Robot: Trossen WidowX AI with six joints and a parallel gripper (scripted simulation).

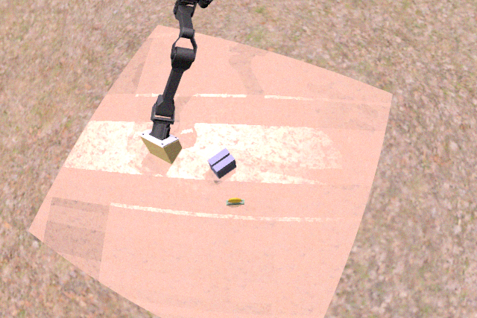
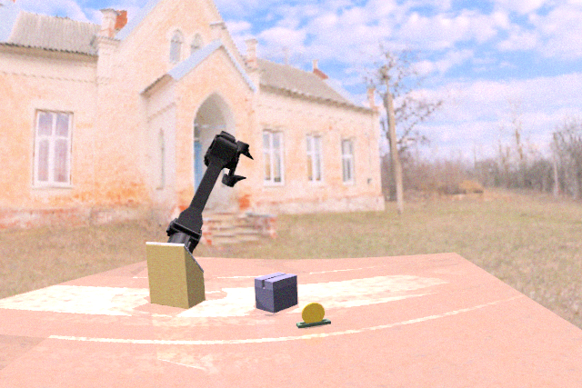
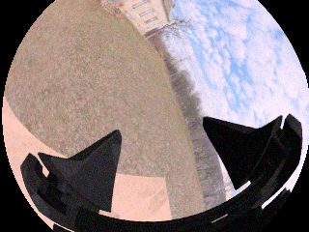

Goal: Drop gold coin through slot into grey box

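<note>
Now: the gold coin 380 mm ahead of my gripper tip, 720 mm to the right of it and 360 mm below it.
</note>
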